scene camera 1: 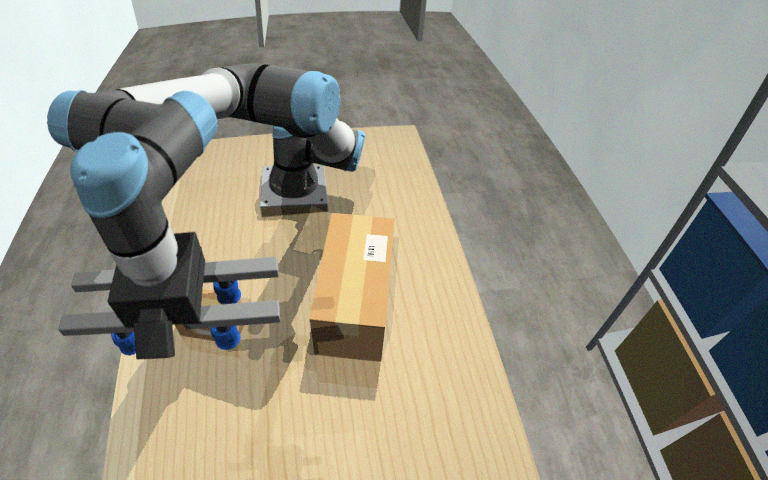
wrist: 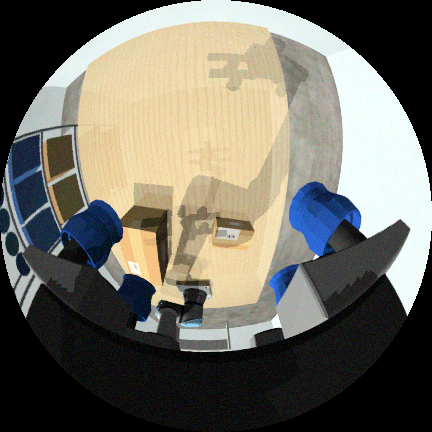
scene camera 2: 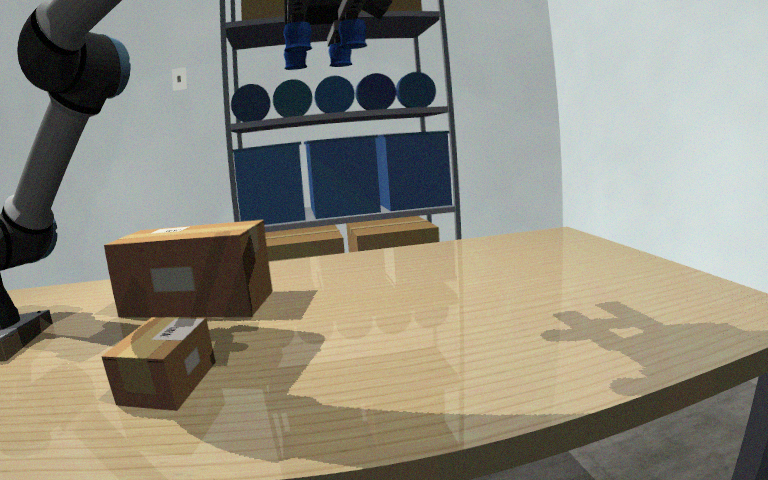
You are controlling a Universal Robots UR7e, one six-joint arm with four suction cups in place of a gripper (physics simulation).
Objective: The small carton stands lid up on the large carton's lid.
Scene:
suction head: scene camera 1; wrist 316,212; scene camera 2
large carton: scene camera 1; wrist; scene camera 2 216,270
same spot on suction head: [scene camera 2: 352,32] = [scene camera 1: 118,337]
same spot on large carton: [scene camera 1: 348,315] = [wrist: 133,232]

